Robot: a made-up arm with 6 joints. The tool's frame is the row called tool. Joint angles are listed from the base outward.
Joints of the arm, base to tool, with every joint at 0 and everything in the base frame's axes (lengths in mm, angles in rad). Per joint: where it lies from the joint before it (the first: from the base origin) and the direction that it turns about. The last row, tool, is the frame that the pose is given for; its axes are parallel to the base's.
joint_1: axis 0 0 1 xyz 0 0 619.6
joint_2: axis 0 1 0 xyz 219.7 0 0
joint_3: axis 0 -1 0 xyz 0 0 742.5
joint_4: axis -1 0 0 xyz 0 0 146.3
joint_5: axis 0 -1 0 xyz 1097.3 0 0
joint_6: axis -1 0 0 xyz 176.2 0 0
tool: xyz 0 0 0
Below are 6 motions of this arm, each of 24 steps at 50 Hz.
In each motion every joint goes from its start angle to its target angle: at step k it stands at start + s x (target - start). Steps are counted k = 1, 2, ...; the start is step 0. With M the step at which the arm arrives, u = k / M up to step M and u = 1 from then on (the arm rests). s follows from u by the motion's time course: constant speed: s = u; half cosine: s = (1 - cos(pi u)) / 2; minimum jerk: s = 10 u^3 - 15 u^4 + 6 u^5.
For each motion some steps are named. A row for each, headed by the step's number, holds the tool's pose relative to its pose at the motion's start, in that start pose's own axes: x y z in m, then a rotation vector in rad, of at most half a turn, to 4 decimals.
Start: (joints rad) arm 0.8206 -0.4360 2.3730 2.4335 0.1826 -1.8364
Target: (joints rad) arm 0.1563 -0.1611 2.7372 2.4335 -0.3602 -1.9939
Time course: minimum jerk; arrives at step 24
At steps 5, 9, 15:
5: -0.0050 0.0439 0.0312 -0.0092 -0.0341 -0.0040
9: -0.0379 0.1866 0.1259 -0.0299 -0.1504 -0.0127
15: -0.1858 0.4726 0.2853 -0.0241 -0.4148 -0.0054

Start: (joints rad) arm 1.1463 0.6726 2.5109 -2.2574 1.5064 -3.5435
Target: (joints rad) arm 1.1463 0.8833 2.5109 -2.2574 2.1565 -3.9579
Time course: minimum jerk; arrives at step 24
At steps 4, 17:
4: 0.0070 0.0048 -0.0116 0.0089 0.0256 -0.0108
17: 0.1238 0.0901 -0.2810 0.2008 0.5403 -0.3873

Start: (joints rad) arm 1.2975 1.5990 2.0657 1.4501 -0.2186 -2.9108
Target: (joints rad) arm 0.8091 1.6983 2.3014 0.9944 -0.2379 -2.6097
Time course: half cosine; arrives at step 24
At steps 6, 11, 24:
6: 0.0156 0.0009 0.1452 -0.0046 -0.0659 0.0050
11: 0.0168 0.0152 0.4288 -0.0148 -0.1917 0.0195
24: -0.0887 0.0899 0.9550 -0.0415 -0.4215 0.0642

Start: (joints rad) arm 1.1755 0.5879 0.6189 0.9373 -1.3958 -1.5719
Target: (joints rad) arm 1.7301 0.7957 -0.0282 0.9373 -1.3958 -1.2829
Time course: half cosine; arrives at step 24
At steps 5, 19, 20, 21, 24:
5: -0.0141 0.0200 -0.1483 -0.1335 0.0176 -0.0058
19: -0.1610 -0.2858 -1.1728 -1.1640 -0.0111 -0.0621
20: -0.1652 -0.3162 -1.2086 -1.2103 -0.0196 -0.0667
21: -0.1682 -0.3412 -1.2361 -1.2470 -0.0269 -0.0705
24: -0.1716 -0.3749 -1.2708 -1.2951 -0.0370 -0.0759

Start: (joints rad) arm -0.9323 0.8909 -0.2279 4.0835 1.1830 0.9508
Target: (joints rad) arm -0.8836 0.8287 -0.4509 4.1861 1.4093 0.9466
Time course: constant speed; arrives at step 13
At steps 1, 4, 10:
1: 0.0032 -0.0138 -0.0068 -0.0140 -0.0188 -0.0153
4: 0.0125 -0.0558 -0.0260 -0.0557 -0.0762 -0.0598
10: 0.0294 -0.1411 -0.0591 -0.1365 -0.1959 -0.1434

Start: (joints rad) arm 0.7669 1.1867 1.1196 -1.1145 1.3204 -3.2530
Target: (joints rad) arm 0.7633 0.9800 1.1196 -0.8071 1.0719 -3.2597
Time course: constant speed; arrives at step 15
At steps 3, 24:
3: 0.0265 -0.0788 -0.0147 0.0195 -0.0372 -0.0652
24: 0.1113 -0.3878 -0.1074 0.0509 -0.1630 -0.3302

